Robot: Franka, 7 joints.
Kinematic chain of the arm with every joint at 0, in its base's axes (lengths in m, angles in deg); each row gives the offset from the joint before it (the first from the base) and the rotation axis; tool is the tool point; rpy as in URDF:
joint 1: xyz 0 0 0.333 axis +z
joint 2: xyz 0 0 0 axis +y
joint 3: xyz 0 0 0.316 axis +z
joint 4: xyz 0.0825 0 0 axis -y
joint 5: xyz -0.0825 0 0.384 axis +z
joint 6: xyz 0 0 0 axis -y
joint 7: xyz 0.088 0 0 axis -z
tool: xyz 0 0 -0.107 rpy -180 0 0
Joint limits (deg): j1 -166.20..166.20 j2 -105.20..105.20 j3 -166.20..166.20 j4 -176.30..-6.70 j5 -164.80..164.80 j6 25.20..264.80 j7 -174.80..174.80
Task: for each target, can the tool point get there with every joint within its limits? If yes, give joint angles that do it. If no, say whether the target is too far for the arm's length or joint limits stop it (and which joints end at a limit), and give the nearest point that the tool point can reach.
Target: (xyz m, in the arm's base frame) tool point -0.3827 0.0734 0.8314
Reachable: yes | joints 82.82 30.84 103.54 -84.34 -87.04 240.13 67.56
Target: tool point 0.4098 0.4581 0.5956
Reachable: yes | joints -22.10 51.13 103.86 -92.87 -54.46 104.48 51.07
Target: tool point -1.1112 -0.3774 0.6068
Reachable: no: too far | nearest point -0.7911 -0.2687 0.5279 | short by 0.347 m
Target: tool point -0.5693 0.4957 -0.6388
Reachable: no: too far | nearest point -0.4154 0.3617 -0.2885 | short by 0.405 m
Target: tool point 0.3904 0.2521 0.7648
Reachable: yes | joints -62.89 -65.43 56.90 -113.00 -116.13 111.56 -45.43
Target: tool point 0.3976 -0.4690 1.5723
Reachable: no: too far | nearest point 0.2466 -0.2908 1.1015 | short by 0.526 m
